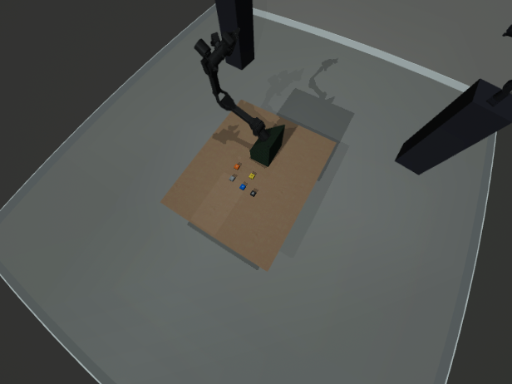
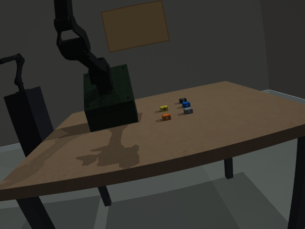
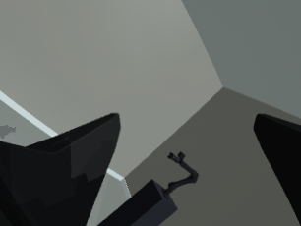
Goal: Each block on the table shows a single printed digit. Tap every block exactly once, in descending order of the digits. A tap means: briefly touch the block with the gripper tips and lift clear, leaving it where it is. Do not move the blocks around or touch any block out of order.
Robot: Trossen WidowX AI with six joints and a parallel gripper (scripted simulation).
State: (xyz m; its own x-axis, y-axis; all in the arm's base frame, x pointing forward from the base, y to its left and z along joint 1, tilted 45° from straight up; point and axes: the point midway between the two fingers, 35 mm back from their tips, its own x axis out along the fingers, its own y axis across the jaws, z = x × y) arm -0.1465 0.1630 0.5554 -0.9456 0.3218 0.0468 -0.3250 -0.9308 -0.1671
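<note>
My gripper tip is now 460 mm short of the black block, 400 mm to the right of it and 690 mm above it. Also, from my gripper tip: grey block 460 mm ahead, 210 mm to the left, 690 mm below; yellow block 360 mm ahead, 310 mm to the left, 690 mm below; orange block 370 mm ahead, 180 mm to the left, 690 mm below.
</note>
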